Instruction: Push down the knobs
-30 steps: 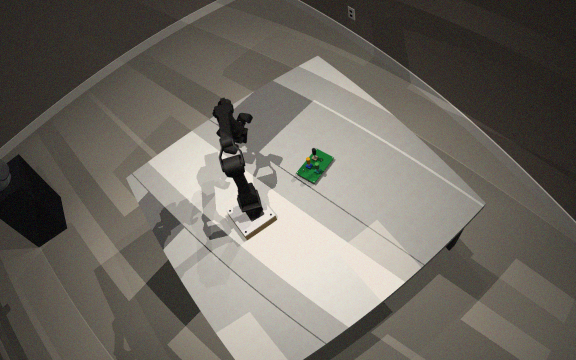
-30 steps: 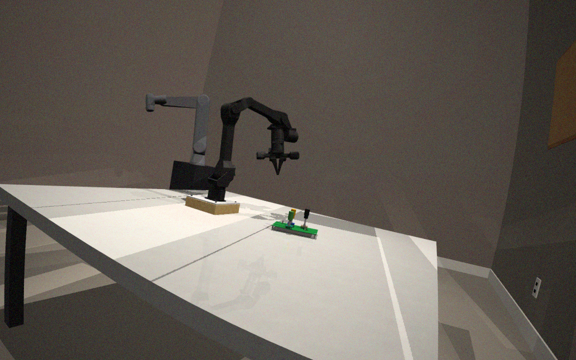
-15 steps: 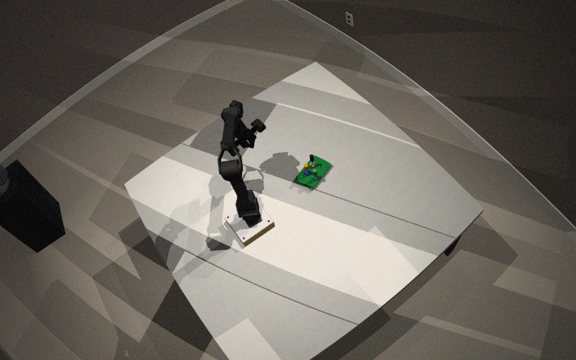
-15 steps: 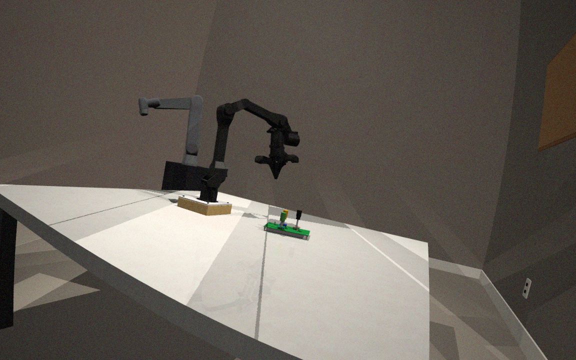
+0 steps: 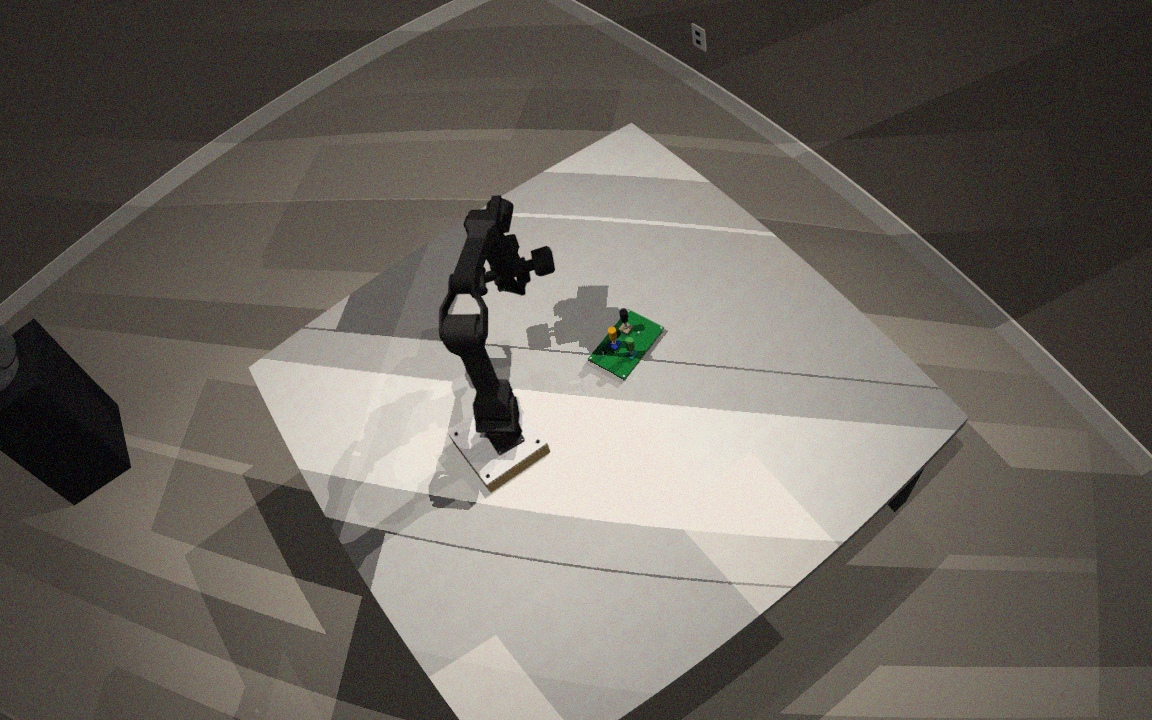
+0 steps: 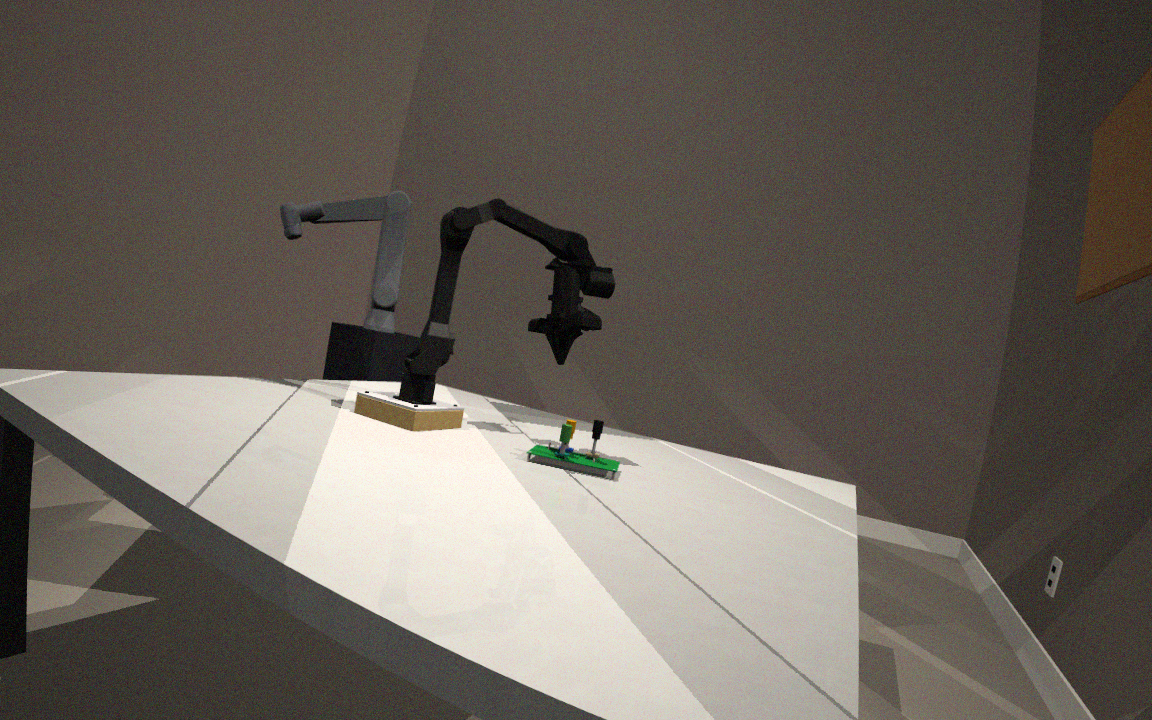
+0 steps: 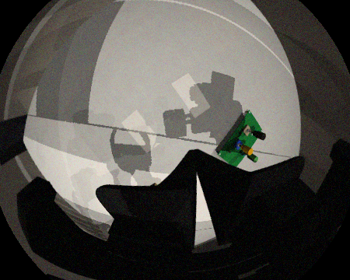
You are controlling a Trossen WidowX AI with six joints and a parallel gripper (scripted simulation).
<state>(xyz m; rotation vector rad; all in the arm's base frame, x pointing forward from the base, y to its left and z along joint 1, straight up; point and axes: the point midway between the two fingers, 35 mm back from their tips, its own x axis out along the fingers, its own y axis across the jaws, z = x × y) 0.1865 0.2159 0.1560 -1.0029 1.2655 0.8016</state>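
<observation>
Right now the orange knob is 140 mm to the right of my gripper tip, 130 mm ahead of it and 110 mm below it. From my gripper tip the other things lie so: black knob 170 mm ahead, 120 mm to the right, 100 mm below.
</observation>
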